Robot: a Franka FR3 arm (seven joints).
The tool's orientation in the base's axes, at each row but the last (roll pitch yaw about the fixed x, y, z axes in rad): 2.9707 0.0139 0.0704; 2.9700 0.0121 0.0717; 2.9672 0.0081 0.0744; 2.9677 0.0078 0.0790; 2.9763 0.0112 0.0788; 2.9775 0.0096 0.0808; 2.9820 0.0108 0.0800; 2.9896 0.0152 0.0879; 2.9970 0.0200 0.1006
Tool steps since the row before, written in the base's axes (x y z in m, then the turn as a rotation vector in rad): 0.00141 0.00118 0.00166 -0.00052 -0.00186 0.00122; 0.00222 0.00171 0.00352 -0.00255 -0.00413 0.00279; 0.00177 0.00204 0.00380 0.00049 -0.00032 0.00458; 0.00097 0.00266 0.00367 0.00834 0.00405 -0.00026; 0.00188 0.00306 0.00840 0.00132 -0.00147 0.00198; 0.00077 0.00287 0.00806 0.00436 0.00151 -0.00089; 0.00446 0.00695 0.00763 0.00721 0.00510 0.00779; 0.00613 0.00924 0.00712 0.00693 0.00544 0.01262; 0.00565 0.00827 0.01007 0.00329 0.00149 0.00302
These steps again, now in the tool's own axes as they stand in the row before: 0.00147 -0.00078 -0.00184 -0.00067 0.00200 -0.00088; 0.00229 -0.00092 -0.00376 -0.00287 0.00435 -0.00204; 0.00189 -0.00121 -0.00409 0.00043 0.00115 -0.00445; 0.00115 -0.00190 -0.00407 0.00864 -0.00336 -0.00039; 0.00202 -0.00148 -0.00879 0.00118 0.00188 -0.00171; 0.00092 -0.00144 -0.00842 0.00448 -0.00128 0.00065; 0.00492 -0.00527 -0.00863 0.00751 -0.00320 -0.00849; 0.00681 -0.00747 -0.00845 0.00719 -0.00283 -0.01331; 0.00625 -0.00611 -0.01119 0.00336 -0.00070 -0.00322
